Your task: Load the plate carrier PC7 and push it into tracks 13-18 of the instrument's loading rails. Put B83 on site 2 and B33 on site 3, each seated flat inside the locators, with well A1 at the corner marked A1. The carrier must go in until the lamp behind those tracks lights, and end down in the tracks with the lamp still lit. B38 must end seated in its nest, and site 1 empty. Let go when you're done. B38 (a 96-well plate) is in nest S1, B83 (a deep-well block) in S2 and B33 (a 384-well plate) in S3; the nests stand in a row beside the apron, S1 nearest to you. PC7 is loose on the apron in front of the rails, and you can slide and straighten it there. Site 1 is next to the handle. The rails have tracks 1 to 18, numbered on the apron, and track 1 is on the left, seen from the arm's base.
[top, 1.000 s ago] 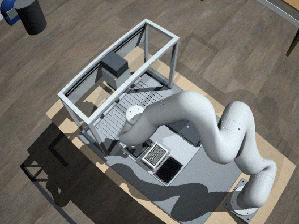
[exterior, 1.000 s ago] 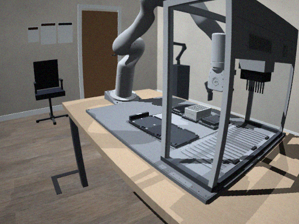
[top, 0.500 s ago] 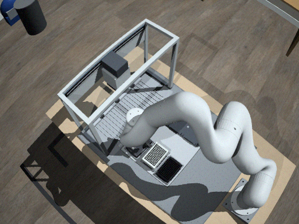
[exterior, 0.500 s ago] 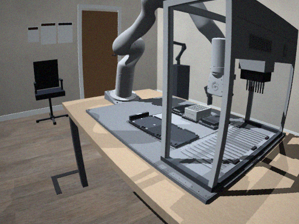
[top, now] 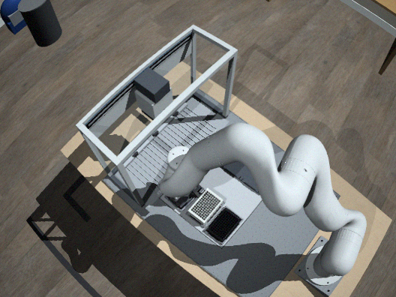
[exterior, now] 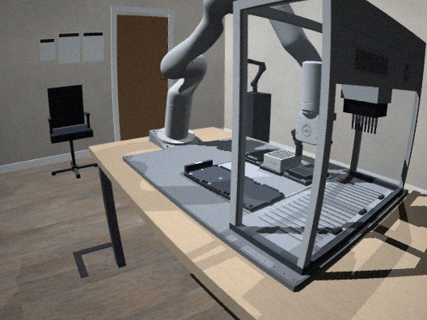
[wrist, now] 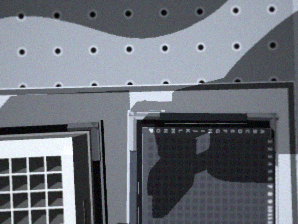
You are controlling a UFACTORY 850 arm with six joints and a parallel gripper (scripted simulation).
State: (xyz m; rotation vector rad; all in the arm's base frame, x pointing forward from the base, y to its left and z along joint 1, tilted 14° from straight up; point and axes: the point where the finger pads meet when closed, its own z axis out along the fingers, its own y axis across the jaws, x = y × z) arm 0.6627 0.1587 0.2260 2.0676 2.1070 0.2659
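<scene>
My gripper is now 7 cm above the nest S3. The rest, counted from my hand: plate carrier PC7: 8 cm behind, 27 cm to the right, 5 cm below; nest S2: 11 cm behind, 1 cm to the right, 7 cm below; black plate B38: 22 cm behind, 1 cm to the right, 5 cm below.
</scene>
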